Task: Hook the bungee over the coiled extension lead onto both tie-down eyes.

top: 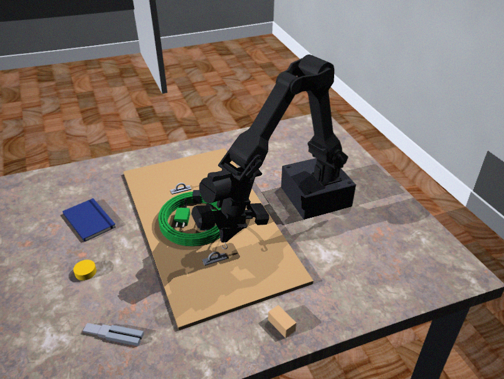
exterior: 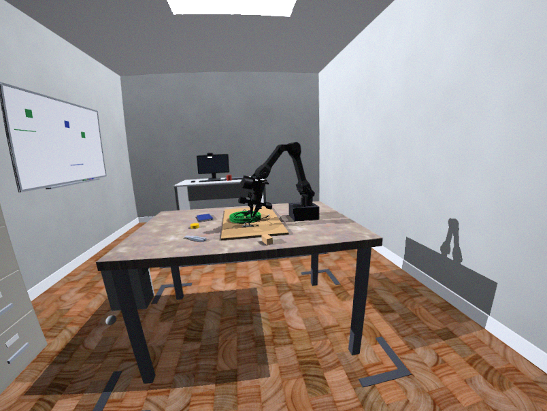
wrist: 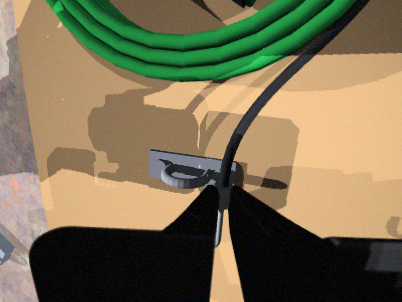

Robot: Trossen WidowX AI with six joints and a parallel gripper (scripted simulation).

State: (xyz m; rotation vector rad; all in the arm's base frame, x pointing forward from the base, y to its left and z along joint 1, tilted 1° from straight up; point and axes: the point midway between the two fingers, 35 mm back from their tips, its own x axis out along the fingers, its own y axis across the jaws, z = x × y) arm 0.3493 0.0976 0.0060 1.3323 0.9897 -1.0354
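The tan board is 1 cm ahead of my hand, 14 cm to the right of it and 9 cm below it. From my hand the other things lie so: yellow disc: 34 cm ahead, 9 cm to the right, 8 cm below; grey tool: 32 cm ahead, 11 cm to the left, 9 cm below; wooden block: 3 cm behind, 24 cm to the left, 8 cm below.
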